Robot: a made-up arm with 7 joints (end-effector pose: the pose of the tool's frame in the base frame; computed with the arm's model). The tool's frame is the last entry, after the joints.
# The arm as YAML. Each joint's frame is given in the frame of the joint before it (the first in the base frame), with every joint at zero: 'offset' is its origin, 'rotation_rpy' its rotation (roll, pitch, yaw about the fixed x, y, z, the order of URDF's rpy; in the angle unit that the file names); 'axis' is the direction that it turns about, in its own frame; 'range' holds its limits. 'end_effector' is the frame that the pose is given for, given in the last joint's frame.
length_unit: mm
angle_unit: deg
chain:
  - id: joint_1
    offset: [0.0, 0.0, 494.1]
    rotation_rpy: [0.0, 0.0, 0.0]
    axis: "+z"
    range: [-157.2, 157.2]
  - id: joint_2
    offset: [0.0, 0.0, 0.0]
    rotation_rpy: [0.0, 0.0, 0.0]
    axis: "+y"
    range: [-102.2, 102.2]
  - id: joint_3
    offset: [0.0, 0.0, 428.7]
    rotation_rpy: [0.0, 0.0, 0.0]
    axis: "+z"
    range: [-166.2, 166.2]
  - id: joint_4
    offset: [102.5, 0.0, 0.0]
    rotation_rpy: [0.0, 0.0, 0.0]
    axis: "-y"
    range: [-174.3, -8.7]
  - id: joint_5
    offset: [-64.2, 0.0, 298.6]
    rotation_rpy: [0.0, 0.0, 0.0]
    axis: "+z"
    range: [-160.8, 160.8]
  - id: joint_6
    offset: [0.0, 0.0, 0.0]
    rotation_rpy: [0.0, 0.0, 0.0]
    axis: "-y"
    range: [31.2, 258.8]
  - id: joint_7
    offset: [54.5, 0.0, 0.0]
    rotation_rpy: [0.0, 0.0, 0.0]
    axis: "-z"
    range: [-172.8, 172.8]
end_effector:
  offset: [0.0, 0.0, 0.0]
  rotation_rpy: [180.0, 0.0, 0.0]
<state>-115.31 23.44 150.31 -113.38 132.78 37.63 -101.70</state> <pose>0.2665 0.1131 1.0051 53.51 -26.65 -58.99</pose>
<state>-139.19 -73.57 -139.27 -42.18 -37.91 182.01 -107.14</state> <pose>0.4431 0.6077 0.5573 104.60 13.97 161.45</pose>
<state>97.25 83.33 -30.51 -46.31 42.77 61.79 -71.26</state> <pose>0.0551 0.7423 0.2913 -119.57 11.31 149.02</pose>
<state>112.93 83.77 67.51 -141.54 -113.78 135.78 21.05</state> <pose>-0.3901 0.0576 0.4151 -179.30 -28.19 -120.32</pose>
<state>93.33 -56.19 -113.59 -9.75 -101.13 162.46 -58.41</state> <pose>0.1500 -0.6109 0.9153 74.38 3.88 0.88</pose>
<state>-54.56 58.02 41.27 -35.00 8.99 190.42 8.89</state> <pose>0.4891 -0.5022 0.7676 -75.74 -36.18 -138.05</pose>
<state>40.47 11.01 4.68 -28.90 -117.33 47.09 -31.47</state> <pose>0.2692 0.2074 1.2067 109.71 -19.95 -8.99</pose>
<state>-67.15 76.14 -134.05 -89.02 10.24 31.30 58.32</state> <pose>-0.1460 -0.4624 0.8864 158.98 -35.37 89.48</pose>
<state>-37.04 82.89 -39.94 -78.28 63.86 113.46 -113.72</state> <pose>0.3093 -0.5970 0.2510 -158.41 -7.14 12.01</pose>
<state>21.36 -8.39 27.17 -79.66 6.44 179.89 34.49</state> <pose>0.1683 0.2439 1.1355 -62.07 -49.62 -62.48</pose>
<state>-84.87 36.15 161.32 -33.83 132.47 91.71 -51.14</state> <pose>0.1029 -0.2501 1.2431 79.40 -30.37 -51.58</pose>
